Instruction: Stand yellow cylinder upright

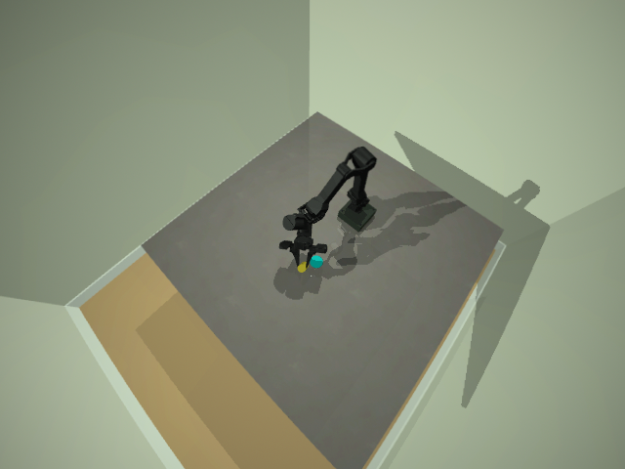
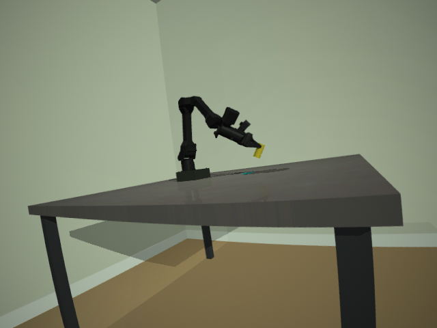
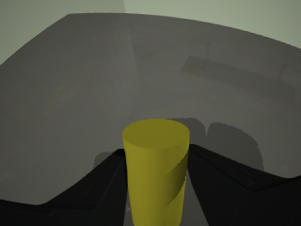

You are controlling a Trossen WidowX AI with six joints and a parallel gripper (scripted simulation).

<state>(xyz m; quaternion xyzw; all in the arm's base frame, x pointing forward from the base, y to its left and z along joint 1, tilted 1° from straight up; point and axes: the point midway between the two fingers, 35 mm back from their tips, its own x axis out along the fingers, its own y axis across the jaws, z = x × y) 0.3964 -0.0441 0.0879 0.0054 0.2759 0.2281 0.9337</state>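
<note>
Right now the cyan circle is 120 mm below my gripper tip, 90 mm behind it and 20 mm to the left of it. Round my gripper tip: yellow tall cylinder: 20 mm below, 10 mm behind.
</note>
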